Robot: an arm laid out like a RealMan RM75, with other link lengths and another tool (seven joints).
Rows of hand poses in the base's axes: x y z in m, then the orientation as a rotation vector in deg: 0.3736, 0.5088, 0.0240, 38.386, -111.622, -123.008; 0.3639, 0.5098, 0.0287, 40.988, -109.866, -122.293; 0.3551, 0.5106, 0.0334, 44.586, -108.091, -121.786; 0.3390, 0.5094, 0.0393, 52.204, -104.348, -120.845; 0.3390, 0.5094, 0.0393, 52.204, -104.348, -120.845; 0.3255, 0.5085, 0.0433, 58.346, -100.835, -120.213; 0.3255, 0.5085, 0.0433, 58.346, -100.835, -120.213; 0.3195, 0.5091, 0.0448, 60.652, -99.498, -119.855; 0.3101, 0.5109, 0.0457, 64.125, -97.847, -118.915; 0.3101, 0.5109, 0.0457, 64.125, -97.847, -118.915; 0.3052, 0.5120, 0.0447, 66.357, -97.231, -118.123
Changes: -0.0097, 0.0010, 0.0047, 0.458, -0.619, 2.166; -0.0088, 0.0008, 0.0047, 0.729, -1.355, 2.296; -0.0161, -0.0012, 0.0059, 1.710, -3.124, 4.597; 0.0000, 0.0000, 0.0000, 0.000, 0.000, 0.000; -0.0135, -0.0009, 0.0040, 1.715, -2.539, 3.753; 0.0000, 0.0000, 0.0000, 0.000, 0.000, 0.000; -0.0060, 0.0006, 0.0015, 0.600, -0.974, 1.441; -0.0094, 0.0018, 0.0009, 0.571, -1.602, 2.112; 0.0000, 0.0000, 0.0000, 0.000, 0.000, 0.000; -0.0049, 0.0011, -0.0010, 0.140, -1.210, 1.143
